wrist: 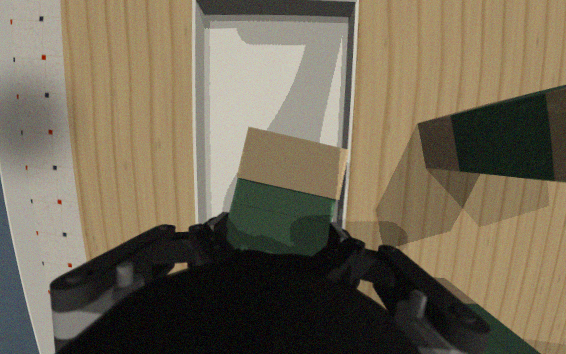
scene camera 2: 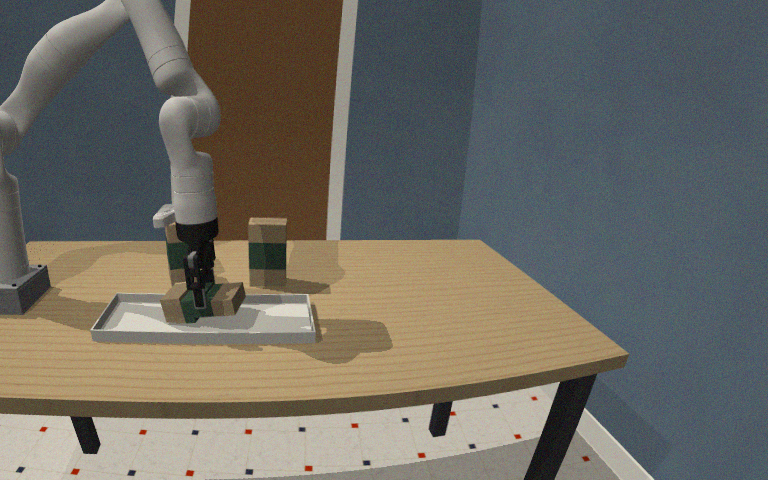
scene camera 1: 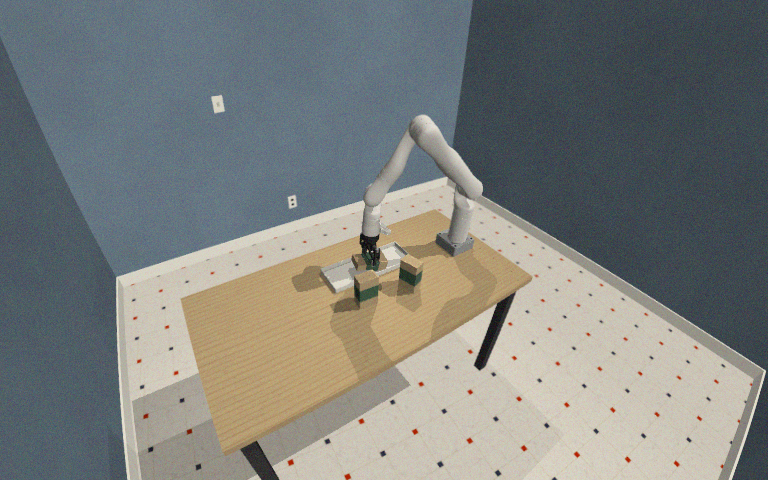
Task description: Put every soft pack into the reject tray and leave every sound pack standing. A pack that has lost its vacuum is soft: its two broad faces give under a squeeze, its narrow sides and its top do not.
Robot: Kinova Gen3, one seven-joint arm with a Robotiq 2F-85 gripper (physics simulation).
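Pixels of known places: gripper, between the fingertips: (wrist: 278, 228) (scene camera 2: 205, 297) (scene camera 1: 368, 260); arm's base, origin of its link: (scene camera 2: 8, 273) (scene camera 1: 456, 237).
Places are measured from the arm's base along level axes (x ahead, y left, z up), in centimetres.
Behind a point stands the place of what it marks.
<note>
My gripper (scene camera 1: 372, 263) {x 43.5, y -16.5, z -0.8 cm} (scene camera 2: 199, 304) {x 43.5, y -16.5, z -0.8 cm} (wrist: 278, 228) {x 43.5, y -16.5, z -0.8 cm} points down and is shut on a tan pack with a green band (scene camera 1: 360, 261) {x 47.9, y -16.9, z 0.7 cm} (scene camera 2: 229, 300) {x 47.5, y -22.3, z 1.1 cm} (wrist: 292, 165) {x 38.3, y -14.5, z 0.1 cm}. The pack lies on its side between the fingers, low over the middle of the white reject tray (scene camera 1: 342, 278) {x 56.6, y -18.7, z -5.2 cm} (scene camera 2: 271, 337) {x 53.8, y -27.1, z -4.2 cm} (wrist: 250, 75) {x 29.0, y -17.2, z -5.2 cm}. Whether it touches the tray floor I cannot tell. One banded pack (scene camera 1: 366, 291) {x 59.9, y 0.4, z 3.3 cm} (scene camera 2: 267, 254) {x 57.6, y -4.2, z 2.0 cm} (wrist: 502, 135) stands upright beside the tray. Another pack (scene camera 1: 411, 272) {x 40.6, y 5.7, z 5.1 cm} (scene camera 2: 176, 254) {x 38.0, y -0.5, z 1.9 cm} stands upright nearer the robot base, partly hidden behind the gripper in scene camera 2.
The robot base (scene camera 1: 454, 243) {x 4.9, y 2.0, z 0.0 cm} (scene camera 2: 22, 294) {x 5.4, y -7.4, z -1.8 cm} stands on the wooden table (scene camera 1: 271, 350) {x 98.8, y -6.3, z -5.5 cm} (scene camera 2: 453, 328) {x 87.6, y -31.0, z -5.5 cm} (wrist: 130, 125) {x 31.5, y -31.2, z -5.5 cm}, beyond the tray's near end. In the wrist view, the table's edge and the tiled floor (wrist: 30, 150) show at the left. Both standing packs are on the same long side of the tray.
</note>
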